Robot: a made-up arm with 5 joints. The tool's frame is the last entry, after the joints. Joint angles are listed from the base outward. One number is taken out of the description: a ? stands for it. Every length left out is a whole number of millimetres.
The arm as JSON. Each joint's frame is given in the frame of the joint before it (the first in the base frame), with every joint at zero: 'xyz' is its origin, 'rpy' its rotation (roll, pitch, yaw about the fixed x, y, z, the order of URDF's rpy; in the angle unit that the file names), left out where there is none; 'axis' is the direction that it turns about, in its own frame. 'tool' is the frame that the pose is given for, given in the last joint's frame.
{
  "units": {
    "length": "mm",
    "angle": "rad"
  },
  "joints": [
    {
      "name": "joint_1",
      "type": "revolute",
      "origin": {
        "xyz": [
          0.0,
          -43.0,
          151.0
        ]
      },
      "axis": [
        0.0,
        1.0,
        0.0
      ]
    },
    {
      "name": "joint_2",
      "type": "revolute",
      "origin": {
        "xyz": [
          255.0,
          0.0,
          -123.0
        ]
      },
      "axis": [
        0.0,
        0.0,
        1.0
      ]
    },
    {
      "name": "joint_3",
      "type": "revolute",
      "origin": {
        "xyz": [
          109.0,
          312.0,
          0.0
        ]
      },
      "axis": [
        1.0,
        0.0,
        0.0
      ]
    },
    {
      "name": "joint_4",
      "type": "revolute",
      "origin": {
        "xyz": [
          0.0,
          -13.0,
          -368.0
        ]
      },
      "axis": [
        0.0,
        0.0,
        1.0
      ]
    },
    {
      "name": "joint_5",
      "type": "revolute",
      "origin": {
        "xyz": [
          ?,
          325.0,
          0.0
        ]
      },
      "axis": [
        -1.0,
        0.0,
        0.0
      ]
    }
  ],
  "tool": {
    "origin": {
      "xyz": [
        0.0,
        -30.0,
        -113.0
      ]
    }
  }
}
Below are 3 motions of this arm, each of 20 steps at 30 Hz.
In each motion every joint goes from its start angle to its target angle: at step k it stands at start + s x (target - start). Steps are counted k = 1, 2, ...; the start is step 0. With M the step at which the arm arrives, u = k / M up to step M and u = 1 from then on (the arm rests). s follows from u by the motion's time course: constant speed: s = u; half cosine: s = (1 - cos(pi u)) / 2; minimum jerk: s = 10 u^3 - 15 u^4 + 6 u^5.
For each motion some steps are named. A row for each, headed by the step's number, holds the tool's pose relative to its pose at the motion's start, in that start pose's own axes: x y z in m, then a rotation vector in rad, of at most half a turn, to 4 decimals.
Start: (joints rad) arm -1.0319 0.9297 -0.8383 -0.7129 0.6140
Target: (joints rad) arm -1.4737 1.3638 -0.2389 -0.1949 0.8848
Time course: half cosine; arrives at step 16
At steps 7, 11, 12, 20:
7: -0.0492 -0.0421 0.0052 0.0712 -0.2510 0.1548
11: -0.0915 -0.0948 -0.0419 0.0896 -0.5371 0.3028
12: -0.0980 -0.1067 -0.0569 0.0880 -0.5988 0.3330
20: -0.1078 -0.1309 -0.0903 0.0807 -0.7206 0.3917

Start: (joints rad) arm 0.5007 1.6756 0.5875 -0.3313 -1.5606
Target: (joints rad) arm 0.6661 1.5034 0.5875 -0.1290 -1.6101
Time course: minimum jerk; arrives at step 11
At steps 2, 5, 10, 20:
2: 0.0018 0.0038 -0.0038 0.0108 0.0030 0.0023
5: 0.0165 0.0356 -0.0331 0.0987 0.0271 0.0222
10: 0.0407 0.0857 -0.0710 0.2314 0.0609 0.0562
20: 0.0410 0.0863 -0.0714 0.2329 0.0613 0.0566

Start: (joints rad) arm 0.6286 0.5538 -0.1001 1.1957 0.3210
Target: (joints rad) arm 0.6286 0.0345 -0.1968 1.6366 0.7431
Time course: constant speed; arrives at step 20
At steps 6, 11, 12, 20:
6: -0.0117 -0.0550 -0.0003 -0.1185 0.0390 -0.0085
11: -0.0265 -0.0973 0.0030 -0.2105 0.0718 -0.0117
12: -0.0299 -0.1054 0.0041 -0.2281 0.0783 -0.0120
20: -0.0620 -0.1639 0.0164 -0.3608 0.1276 -0.0105

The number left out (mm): -232.0
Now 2 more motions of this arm.
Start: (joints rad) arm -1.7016 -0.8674 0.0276 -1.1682 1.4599
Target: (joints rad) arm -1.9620 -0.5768 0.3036 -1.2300 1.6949
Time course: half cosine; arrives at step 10
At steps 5, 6, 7, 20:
5: -0.1179 -0.1669 0.0099 0.0413 -0.1129 0.1904
6: -0.1487 -0.2204 0.0039 0.0509 -0.1548 0.2452
7: -0.1740 -0.2688 -0.0051 0.0584 -0.1955 0.2925
20: -0.2070 -0.3397 -0.0243 0.0672 -0.2604 0.3586

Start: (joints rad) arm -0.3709 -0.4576 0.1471 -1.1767 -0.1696
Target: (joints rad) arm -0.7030 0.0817 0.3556 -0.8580 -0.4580
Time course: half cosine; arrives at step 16
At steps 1, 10, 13, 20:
1: -0.0052 -0.0004 0.0030 0.0060 0.0038 0.0081
10: -0.3062 -0.1475 0.2168 0.4127 0.2786 0.5807
13: -0.3663 -0.2404 0.2739 0.5307 0.3737 0.7702
20: -0.3827 -0.2793 0.2922 0.5718 0.4102 0.8415

